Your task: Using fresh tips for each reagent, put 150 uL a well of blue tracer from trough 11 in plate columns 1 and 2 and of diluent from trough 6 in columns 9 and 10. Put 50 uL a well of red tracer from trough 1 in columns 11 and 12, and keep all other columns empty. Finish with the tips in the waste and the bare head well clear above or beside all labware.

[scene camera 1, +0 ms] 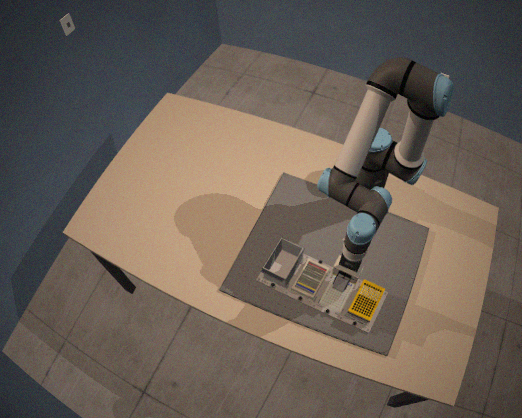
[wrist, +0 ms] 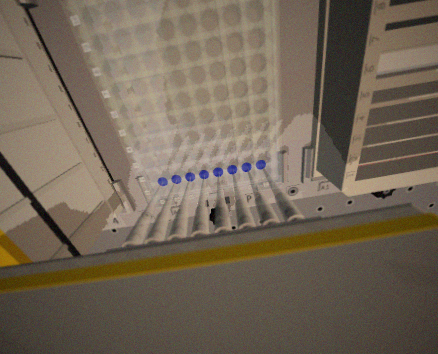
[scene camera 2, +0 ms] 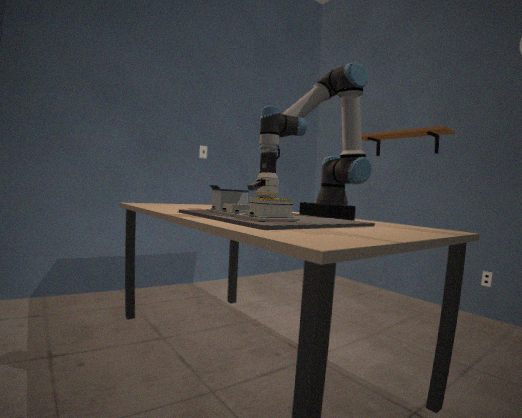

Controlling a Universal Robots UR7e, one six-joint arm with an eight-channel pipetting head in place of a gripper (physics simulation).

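My pipetting head [scene camera 1: 345,275] [scene camera 2: 267,189] [wrist: 215,256] is low over the clear well plate [scene camera 1: 331,301] [wrist: 215,80] and carries a row of eight tips [wrist: 220,212]. The tip ends meet the row of wells at the plate's near end in the wrist view, where eight blue discs [wrist: 218,172] show. The other visible wells look colourless. The trough reservoir [scene camera 1: 311,279] [wrist: 370,185] stands beside the plate, with thin coloured strips. The yellow tip rack [scene camera 1: 367,301] [scene camera 2: 271,208] stands on the plate's other side. The grey waste bin [scene camera 1: 274,272] [scene camera 2: 230,200] stands beyond the reservoir.
The labware stands in a line on a dark mat [scene camera 1: 405,250] on the wooden table [scene camera 1: 150,165]. The waste bin's walls rise above the neighbouring labware. The arm's base stands behind the mat. A wall shelf [scene camera 2: 410,133] is behind the arm in the second scene view.
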